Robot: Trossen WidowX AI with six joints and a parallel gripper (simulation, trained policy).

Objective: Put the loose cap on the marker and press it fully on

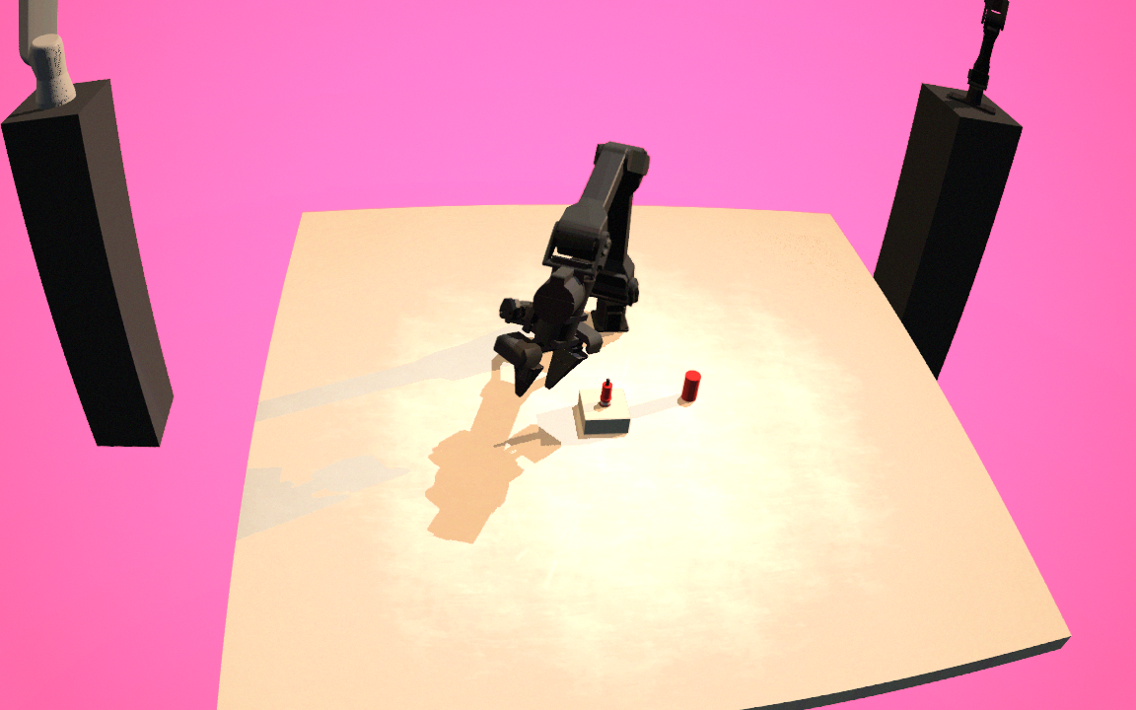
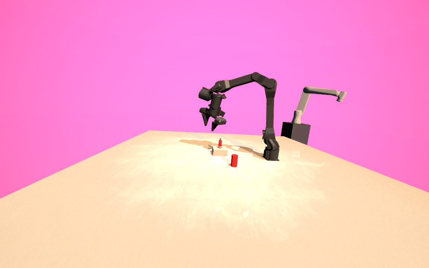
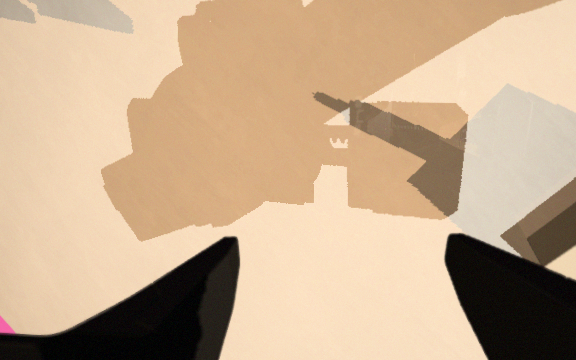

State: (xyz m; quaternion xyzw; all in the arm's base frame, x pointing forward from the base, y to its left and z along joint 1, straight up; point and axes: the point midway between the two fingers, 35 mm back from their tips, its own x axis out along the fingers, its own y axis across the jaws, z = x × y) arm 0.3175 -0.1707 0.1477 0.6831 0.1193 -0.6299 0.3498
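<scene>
The red cap is 10 cm behind my gripper tip, 29 cm to the left of it and 9 cm below it. From my gripper tip the other things lie so: red marker 6 cm behind, 13 cm to the left, 5 cm below; pale holder block 6 cm behind, 13 cm to the left, 10 cm below.
</scene>
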